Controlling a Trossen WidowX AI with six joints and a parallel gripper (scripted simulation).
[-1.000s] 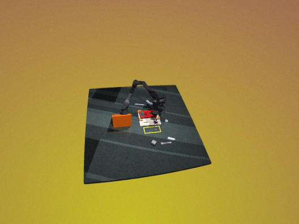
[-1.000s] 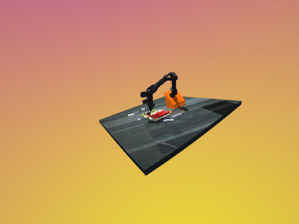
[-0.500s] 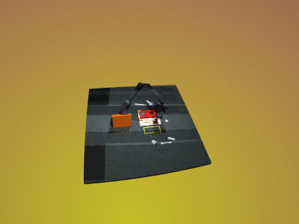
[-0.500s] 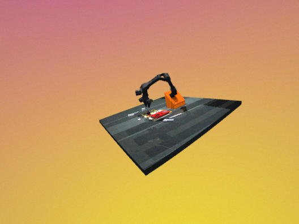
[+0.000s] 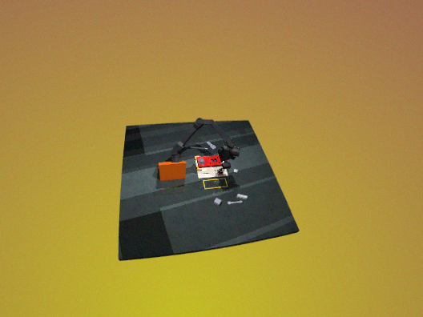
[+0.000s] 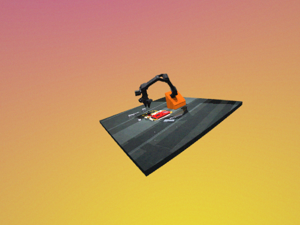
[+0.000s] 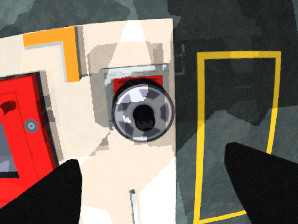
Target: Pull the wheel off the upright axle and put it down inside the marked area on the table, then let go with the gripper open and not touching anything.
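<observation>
Right now my gripper tip is 7 cm above the wheel.
</observation>
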